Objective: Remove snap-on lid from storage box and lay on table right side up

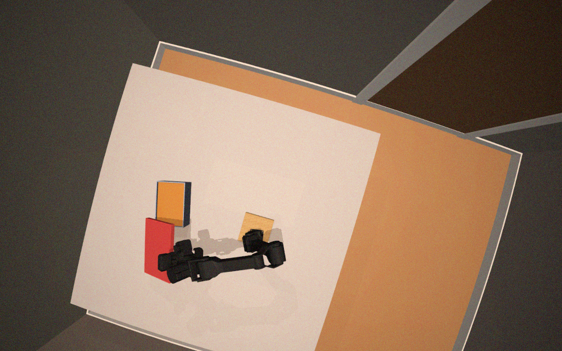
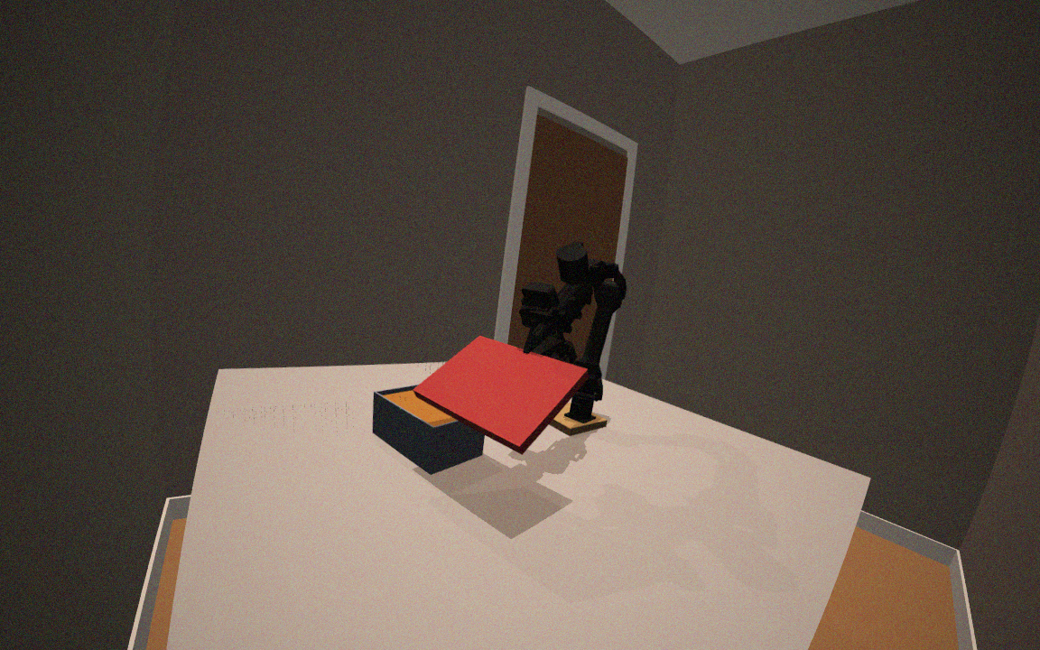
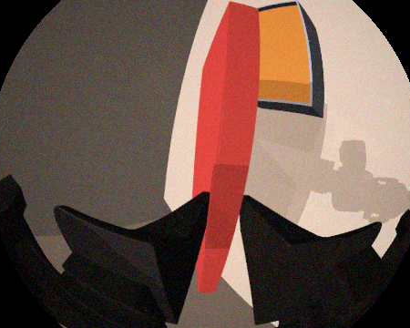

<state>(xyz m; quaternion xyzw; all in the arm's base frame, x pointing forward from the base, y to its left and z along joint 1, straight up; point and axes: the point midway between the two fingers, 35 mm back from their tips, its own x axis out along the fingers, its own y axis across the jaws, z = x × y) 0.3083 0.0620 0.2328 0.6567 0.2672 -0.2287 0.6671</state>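
Now: gripper tip 70 mm short of the red lid and 40 mm above it. The rest, counted from my gripper tip: dark blue storage box 70 mm ahead, 180 mm to the right, 180 mm below.
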